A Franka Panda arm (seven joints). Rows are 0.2 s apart.
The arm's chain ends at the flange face. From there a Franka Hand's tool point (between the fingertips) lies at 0.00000 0.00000 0.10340 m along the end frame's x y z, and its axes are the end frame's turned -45 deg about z.
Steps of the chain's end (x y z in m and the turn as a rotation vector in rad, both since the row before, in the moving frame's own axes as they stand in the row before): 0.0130, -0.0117, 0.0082, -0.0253, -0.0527, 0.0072; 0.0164, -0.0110, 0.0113, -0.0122, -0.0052, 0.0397; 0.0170, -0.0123, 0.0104, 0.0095, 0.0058, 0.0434; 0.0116, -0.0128, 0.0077, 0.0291, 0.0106, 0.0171; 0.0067, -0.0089, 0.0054, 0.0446, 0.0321, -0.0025; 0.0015, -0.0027, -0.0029, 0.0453, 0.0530, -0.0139; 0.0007, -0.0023, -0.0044, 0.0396, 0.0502, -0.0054; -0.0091, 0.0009, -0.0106, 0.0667, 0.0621, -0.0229; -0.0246, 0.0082, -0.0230, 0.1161, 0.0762, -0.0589
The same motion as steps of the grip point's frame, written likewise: 0.0118, -0.0011, 0.0080, 0.0194, -0.0552, 0.0072; 0.0181, 0.0043, 0.0113, -0.0049, -0.0123, 0.0397; 0.0218, 0.0031, 0.0104, 0.0026, 0.0108, 0.0434; 0.0202, -0.0022, 0.0077, 0.0131, 0.0281, 0.0171; 0.0166, -0.0025, 0.0052, 0.0088, 0.0542, -0.0025; 0.0102, -0.0003, -0.0032, -0.0054, 0.0695, -0.0139; 0.0087, -0.0004, -0.0046, -0.0075, 0.0635, -0.0054; 0.0023, -0.0062, -0.0110, 0.0033, 0.0911, -0.0229; -0.0093, -0.0149, -0.0240, 0.0282, 0.1360, -0.0589
